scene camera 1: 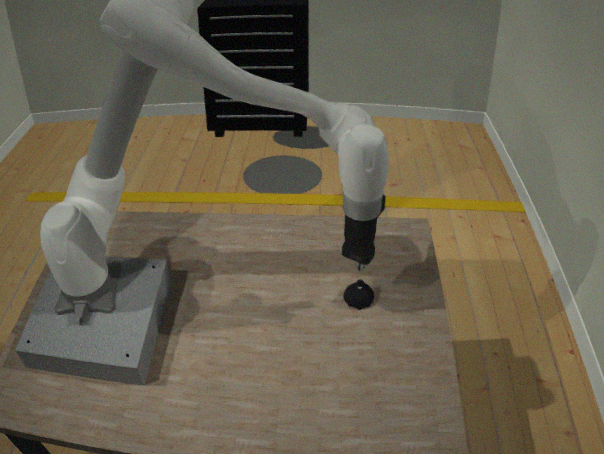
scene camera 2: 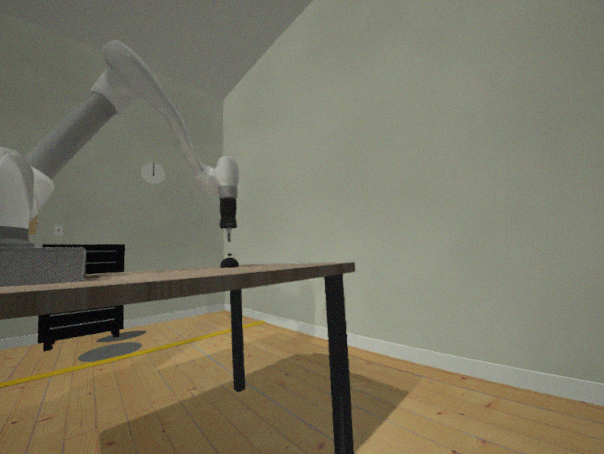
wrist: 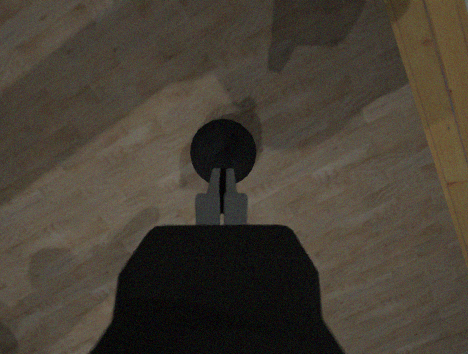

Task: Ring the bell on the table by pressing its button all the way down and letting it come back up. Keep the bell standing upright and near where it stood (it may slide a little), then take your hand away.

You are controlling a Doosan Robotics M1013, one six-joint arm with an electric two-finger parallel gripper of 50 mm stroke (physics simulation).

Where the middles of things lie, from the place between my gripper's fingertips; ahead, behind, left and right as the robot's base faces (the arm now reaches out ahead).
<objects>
My hand is 9 cm above the dome-shaped bell (wrist: pixel 219 135) and 1 cm to the right of it.
</objects>
